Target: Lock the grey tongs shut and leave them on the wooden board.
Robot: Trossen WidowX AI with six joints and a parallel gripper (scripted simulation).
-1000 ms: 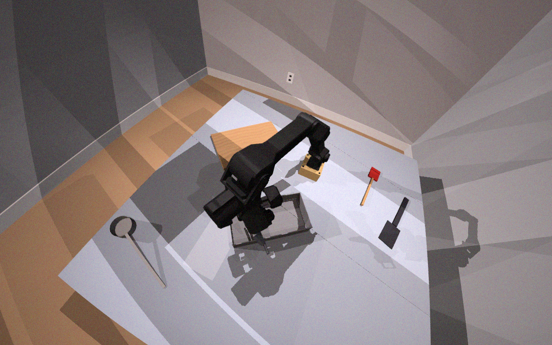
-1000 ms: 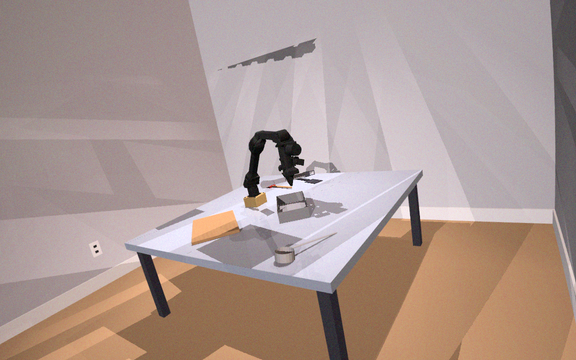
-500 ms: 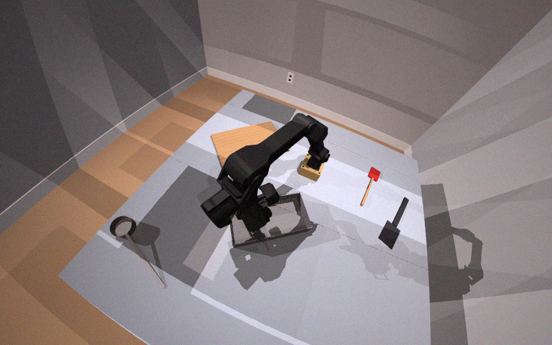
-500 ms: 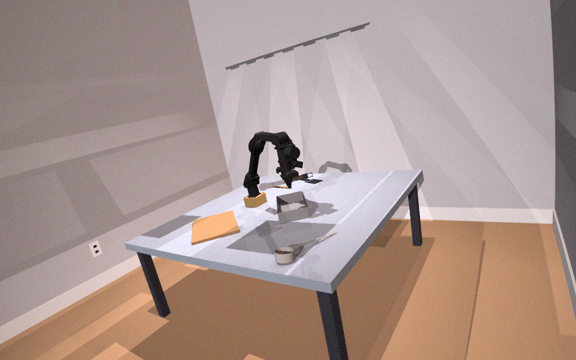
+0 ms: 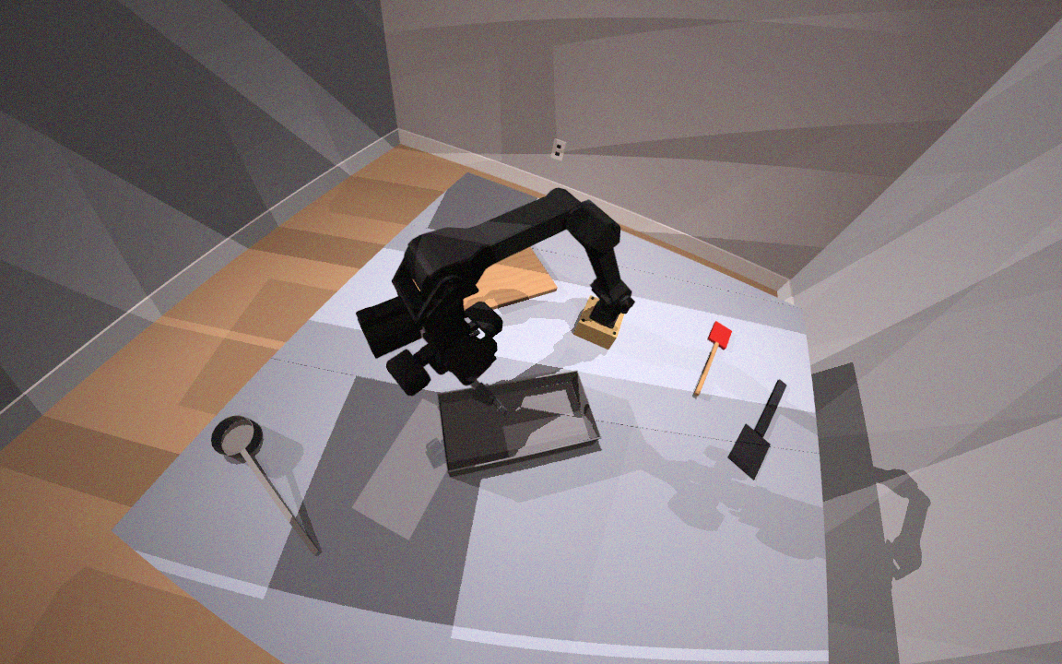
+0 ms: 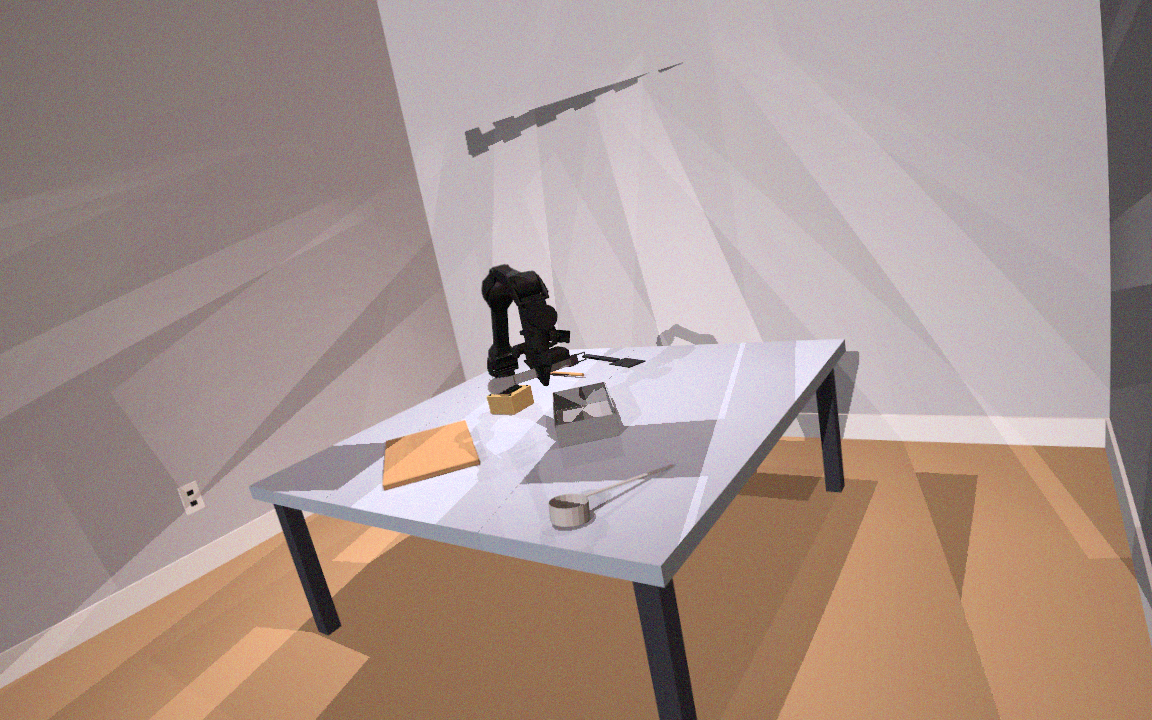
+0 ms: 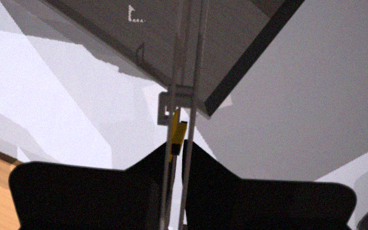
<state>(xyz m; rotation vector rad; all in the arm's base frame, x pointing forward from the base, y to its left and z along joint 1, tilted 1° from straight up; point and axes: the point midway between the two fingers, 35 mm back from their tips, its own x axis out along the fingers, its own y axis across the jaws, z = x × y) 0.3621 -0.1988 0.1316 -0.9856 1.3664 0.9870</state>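
Now: the yellow piece 20 mm to the left of my gripper tip and 40 mm above it. From my gripper tip the other things lie so: wooden board (340 mm behind, 150 mm to the right, 150 mm below); then black spatula (310 mm behind, 680 mm to the left, 150 mm below); then roasting tin (20 mm behind, 140 mm to the left, 120 mm below).
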